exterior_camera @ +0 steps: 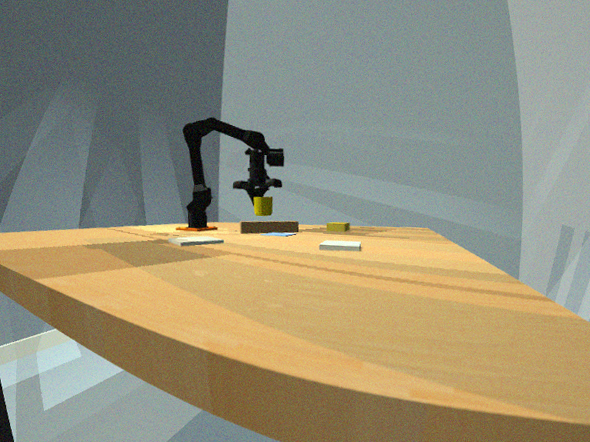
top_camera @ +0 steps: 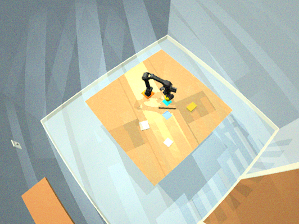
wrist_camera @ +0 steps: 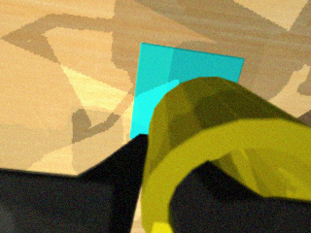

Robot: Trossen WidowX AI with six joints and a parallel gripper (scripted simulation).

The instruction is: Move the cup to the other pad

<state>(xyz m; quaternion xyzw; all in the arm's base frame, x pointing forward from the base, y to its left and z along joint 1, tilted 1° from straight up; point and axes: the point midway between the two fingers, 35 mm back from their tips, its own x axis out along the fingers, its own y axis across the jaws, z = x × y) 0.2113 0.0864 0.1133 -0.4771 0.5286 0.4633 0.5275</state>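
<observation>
Right now my gripper tip is 80 mm short of the brown bar, 70 mm to the left of it and 80 mm above it. The rest, counted from my gripper tip: yellow cup (20 mm ahead); white tile (30 mm ahead, 410 mm to the right, 90 mm below); blue pad (140 mm ahead, 140 mm to the right, 100 mm below).
</observation>
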